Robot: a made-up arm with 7 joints.
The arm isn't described. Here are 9 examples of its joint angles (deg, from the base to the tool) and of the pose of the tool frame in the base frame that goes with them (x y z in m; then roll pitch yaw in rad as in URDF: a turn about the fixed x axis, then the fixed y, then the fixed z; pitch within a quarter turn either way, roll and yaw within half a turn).
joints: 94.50 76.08 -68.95 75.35 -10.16 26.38 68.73
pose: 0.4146 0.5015 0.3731 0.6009 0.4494 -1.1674
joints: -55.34 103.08 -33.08 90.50 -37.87 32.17 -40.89
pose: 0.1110 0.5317 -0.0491 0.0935 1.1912 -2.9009
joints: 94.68 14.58 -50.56 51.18 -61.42 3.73 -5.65
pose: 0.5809 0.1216 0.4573 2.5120 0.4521 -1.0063
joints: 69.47 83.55 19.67 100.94 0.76 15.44 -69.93
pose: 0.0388 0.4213 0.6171 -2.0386 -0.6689 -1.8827
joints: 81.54 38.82 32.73 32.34 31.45 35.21 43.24
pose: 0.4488 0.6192 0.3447 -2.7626 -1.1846 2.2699
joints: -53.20 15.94 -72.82 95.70 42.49 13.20 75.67
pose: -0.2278 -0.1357 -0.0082 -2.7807 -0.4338 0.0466
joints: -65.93 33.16 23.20 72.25 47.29 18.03 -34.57
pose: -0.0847 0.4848 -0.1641 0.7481 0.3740 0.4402
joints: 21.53 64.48 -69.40 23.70 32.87 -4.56 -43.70
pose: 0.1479 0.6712 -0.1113 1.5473 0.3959 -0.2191
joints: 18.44 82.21 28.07 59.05 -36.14 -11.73 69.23
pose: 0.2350 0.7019 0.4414 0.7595 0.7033 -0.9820
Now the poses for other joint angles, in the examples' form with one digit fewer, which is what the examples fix.
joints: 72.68 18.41 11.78 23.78 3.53 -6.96 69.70
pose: 0.632 0.388 0.184 1.260 -0.934 -2.189
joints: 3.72 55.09 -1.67 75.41 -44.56 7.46 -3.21
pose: 0.372 0.521 0.047 1.532 0.635 -0.859
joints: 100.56 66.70 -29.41 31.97 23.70 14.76 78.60
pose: 0.316 0.698 0.435 1.079 -0.735 -1.599
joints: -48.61 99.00 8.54 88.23 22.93 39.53 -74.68
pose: 0.328 0.468 0.039 2.210 0.394 -0.282
